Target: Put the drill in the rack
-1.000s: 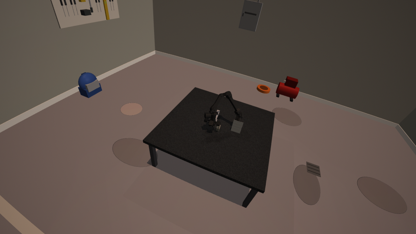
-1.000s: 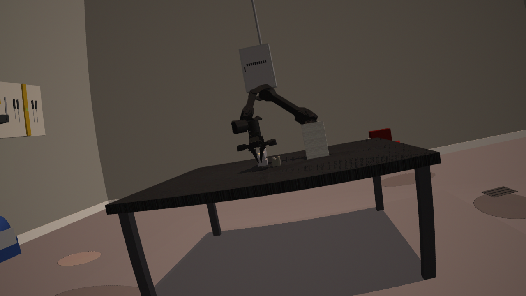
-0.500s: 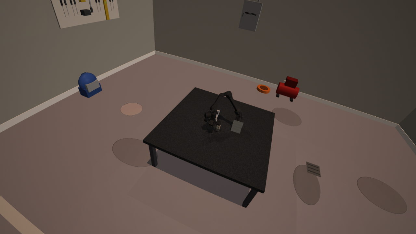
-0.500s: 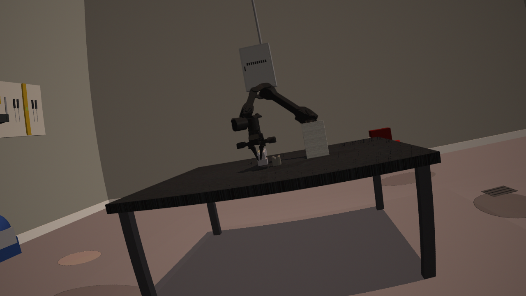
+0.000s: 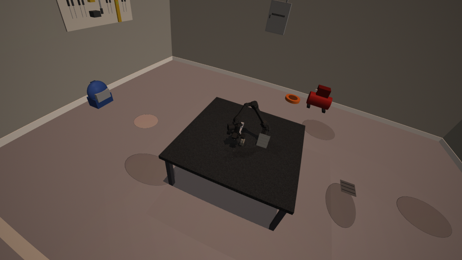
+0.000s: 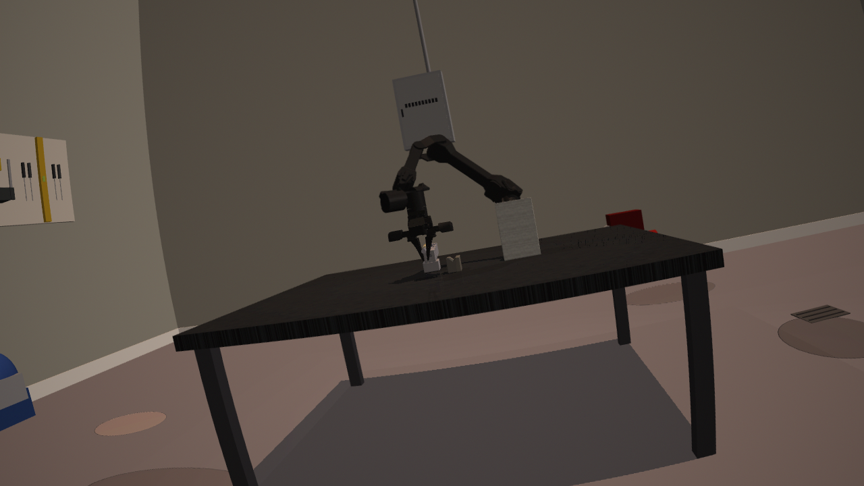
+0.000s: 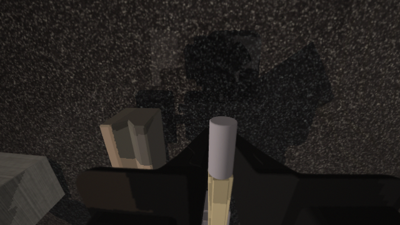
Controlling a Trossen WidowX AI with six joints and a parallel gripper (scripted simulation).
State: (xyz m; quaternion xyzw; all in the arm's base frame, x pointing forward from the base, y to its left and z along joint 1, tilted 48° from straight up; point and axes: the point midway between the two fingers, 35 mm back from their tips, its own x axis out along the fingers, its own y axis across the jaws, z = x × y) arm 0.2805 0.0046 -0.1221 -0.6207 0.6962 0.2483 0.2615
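The v-shaped rack lies 8 cm behind my gripper tip, 3 cm to the right of it and 3 cm below it. The rest, counted from my gripper tip: thin dark drill (23 cm to the right, 2 cm behind, 1 cm above); then grey block (20 cm to the right, 1 cm behind).
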